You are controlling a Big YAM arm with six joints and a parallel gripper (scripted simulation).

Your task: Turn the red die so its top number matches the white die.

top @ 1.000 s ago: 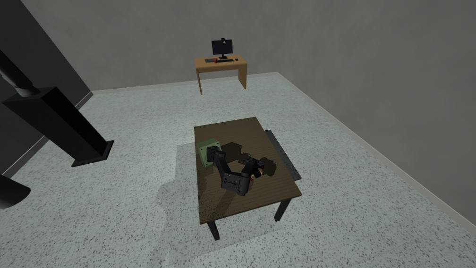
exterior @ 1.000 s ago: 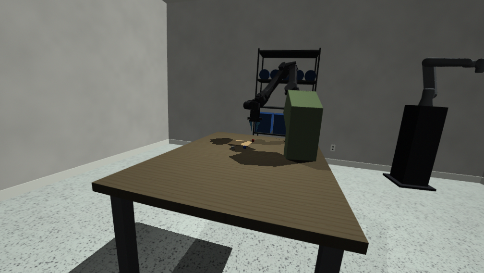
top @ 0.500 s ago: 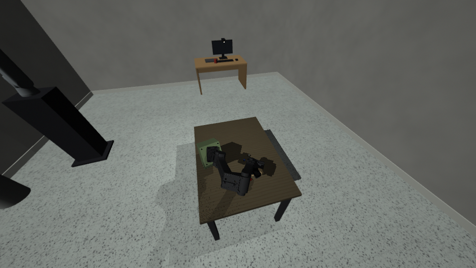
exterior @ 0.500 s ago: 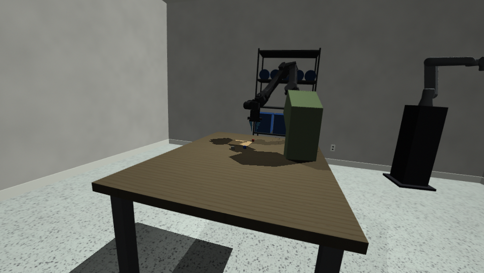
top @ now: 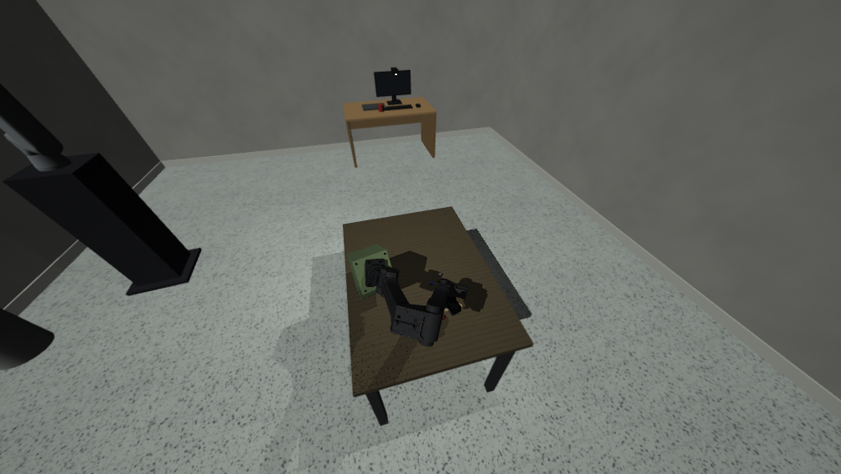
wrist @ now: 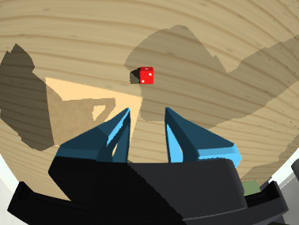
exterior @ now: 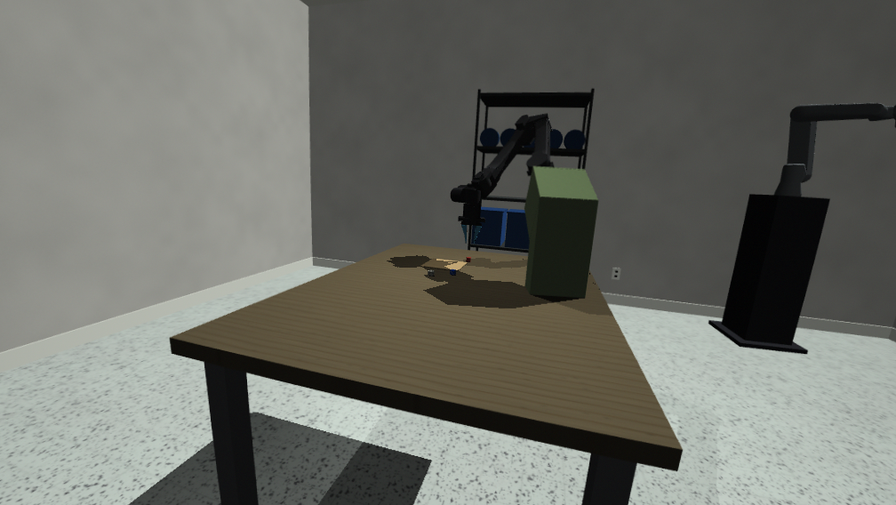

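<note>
The red die is 10 mm to the right of my hand and 80 mm below it. Also, from my hand: tan mat 80 mm ahead, 90 mm to the left, 80 mm below; white die 90 mm ahead, 250 mm to the left, 80 mm below; blue die 20 mm ahead, 210 mm to the left, 80 mm below.
</note>
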